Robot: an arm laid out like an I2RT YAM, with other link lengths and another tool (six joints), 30 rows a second.
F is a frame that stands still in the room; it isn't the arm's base.
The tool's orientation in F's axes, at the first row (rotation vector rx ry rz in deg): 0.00, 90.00, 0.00
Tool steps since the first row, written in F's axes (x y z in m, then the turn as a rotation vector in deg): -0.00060, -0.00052, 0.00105, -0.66, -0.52, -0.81; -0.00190, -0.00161, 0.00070, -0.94, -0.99, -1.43; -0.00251, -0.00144, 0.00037, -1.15, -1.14, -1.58; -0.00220, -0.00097, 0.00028, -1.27, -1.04, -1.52; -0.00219, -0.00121, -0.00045, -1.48, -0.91, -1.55; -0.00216, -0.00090, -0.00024, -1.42, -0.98, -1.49; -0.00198, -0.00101, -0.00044, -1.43, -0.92, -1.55; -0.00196, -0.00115, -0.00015, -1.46, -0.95, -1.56; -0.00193, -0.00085, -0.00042, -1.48, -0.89, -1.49; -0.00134, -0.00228, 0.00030, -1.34, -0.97, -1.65; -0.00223, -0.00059, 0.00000, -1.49, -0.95, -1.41; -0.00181, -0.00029, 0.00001, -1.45, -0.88, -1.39; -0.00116, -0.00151, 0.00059, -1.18, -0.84, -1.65
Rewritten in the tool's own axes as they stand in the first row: -0.00105, -0.00052, -0.00060, 0.81, -0.52, -0.66; -0.00070, -0.00161, -0.00190, 1.43, -0.99, -0.94; -0.00037, -0.00144, -0.00251, 1.58, -1.14, -1.15; -0.00028, -0.00097, -0.00220, 1.52, -1.04, -1.27; 0.00045, -0.00121, -0.00219, 1.55, -0.91, -1.48; 0.00024, -0.00090, -0.00216, 1.49, -0.98, -1.42; 0.00044, -0.00101, -0.00198, 1.55, -0.92, -1.43; 0.00015, -0.00115, -0.00196, 1.56, -0.95, -1.46; 0.00042, -0.00085, -0.00193, 1.49, -0.89, -1.48; -0.00030, -0.00228, -0.00134, 1.65, -0.97, -1.34; 0.00000, -0.00059, -0.00223, 1.41, -0.95, -1.49; -0.00001, -0.00029, -0.00181, 1.39, -0.88, -1.45; -0.00059, -0.00151, -0.00116, 1.65, -0.84, -1.18
